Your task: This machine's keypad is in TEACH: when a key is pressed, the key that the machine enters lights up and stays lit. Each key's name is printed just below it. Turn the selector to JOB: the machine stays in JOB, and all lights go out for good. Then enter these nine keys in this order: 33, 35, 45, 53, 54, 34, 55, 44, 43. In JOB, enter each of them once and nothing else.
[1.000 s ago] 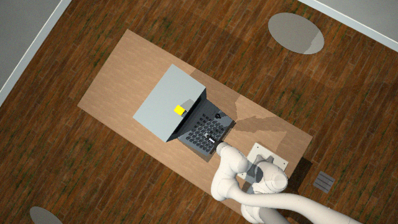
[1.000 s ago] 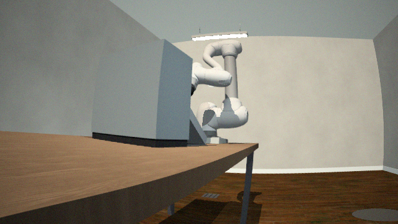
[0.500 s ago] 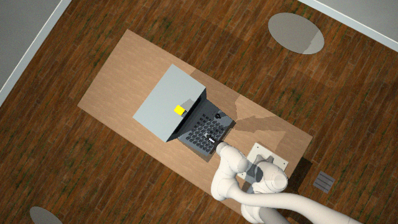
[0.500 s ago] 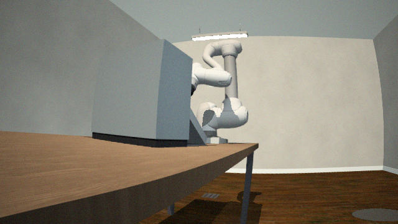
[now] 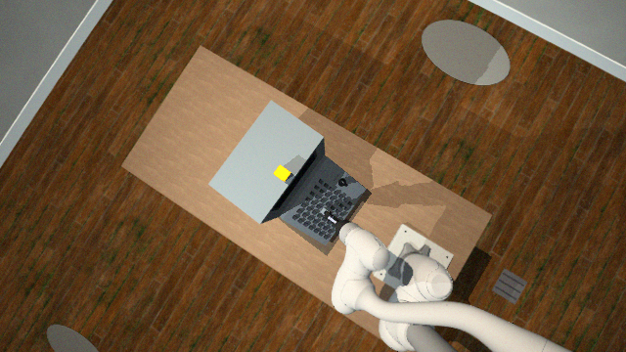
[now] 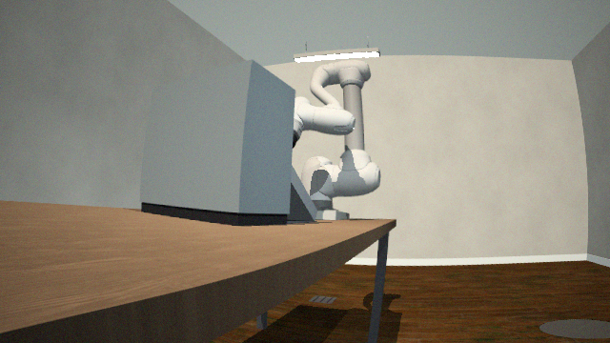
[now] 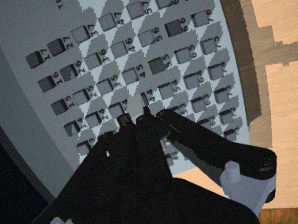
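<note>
Now: the selector knob 10 mm ahead of my hand, 160 mm to the right of it and 20 mm below it. The rest, counted from my hand: keypad (40 mm ahead, 50 mm to the right, 70 mm below).
</note>
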